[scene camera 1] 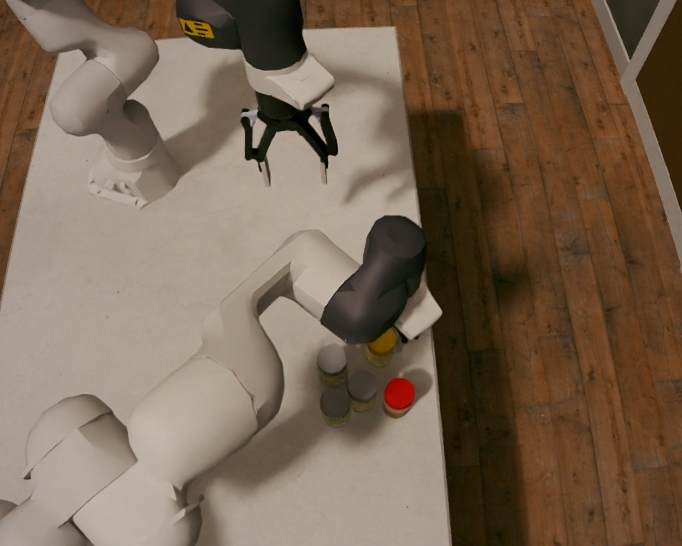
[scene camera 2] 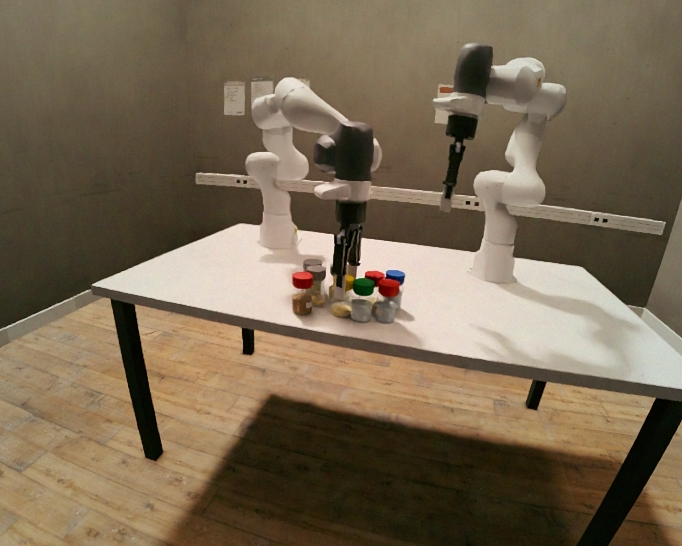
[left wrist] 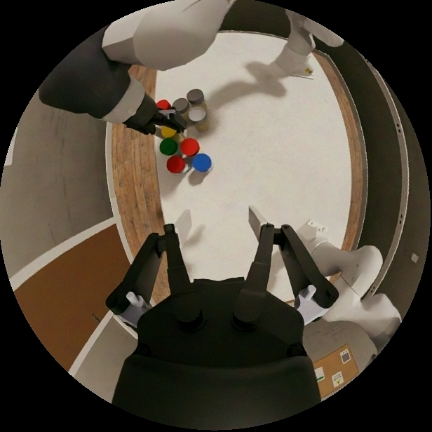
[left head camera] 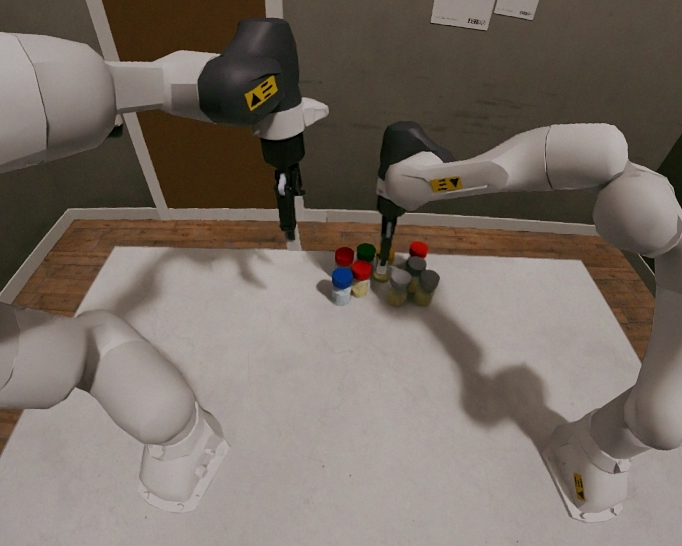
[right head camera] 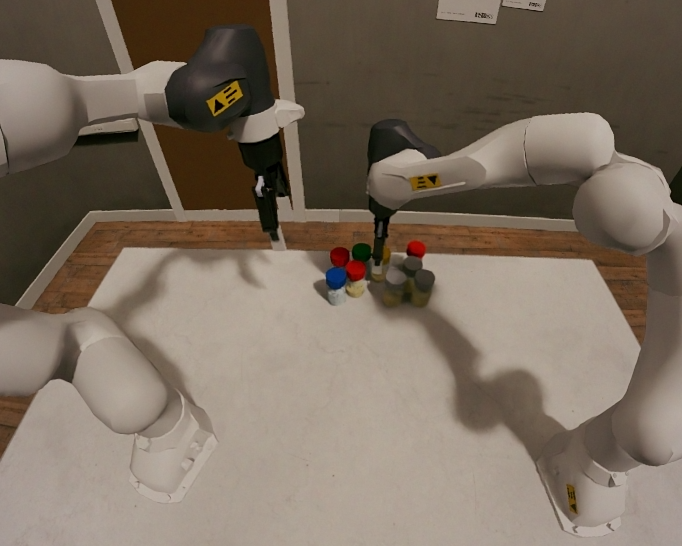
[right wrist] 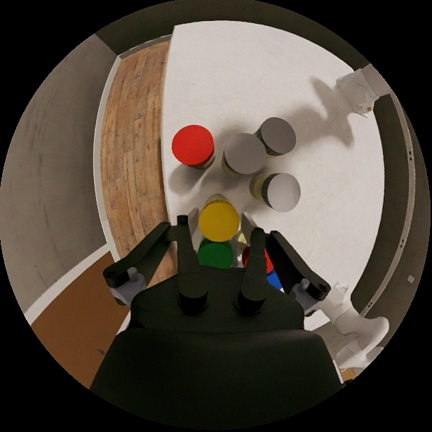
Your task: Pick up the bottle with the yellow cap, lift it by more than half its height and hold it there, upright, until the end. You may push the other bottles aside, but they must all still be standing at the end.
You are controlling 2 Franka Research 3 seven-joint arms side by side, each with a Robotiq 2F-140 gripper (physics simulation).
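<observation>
The yellow-capped bottle point(right wrist: 218, 221) point(scene camera 1: 382, 342) point(left wrist: 169, 131) stands upright on the table. My right gripper point(right wrist: 219, 217) point(scene camera 2: 346, 283) is open and low, with one finger on each side of this bottle. Its fingers partly hide the bottle in scene camera 2. The green-capped bottle point(right wrist: 215, 253) point(scene camera 2: 363, 287) stands close beside the yellow one. A red-capped bottle point(right wrist: 193, 145) point(scene camera 2: 302, 279) and several grey-capped bottles point(right wrist: 244, 153) point(scene camera 1: 362, 386) stand upright on the other side. My left gripper point(left wrist: 219, 215) point(scene camera 1: 295, 179) is open and empty, high above the table.
Two more red-capped bottles point(left head camera: 361, 270) point(left head camera: 344, 255) and a blue-capped bottle point(left head camera: 341, 277) stand upright left of the yellow one in the left head camera. The table point(scene camera 2: 227, 309) has its edge near the group, with the wooden floor point(scene camera 1: 489, 369) beyond.
</observation>
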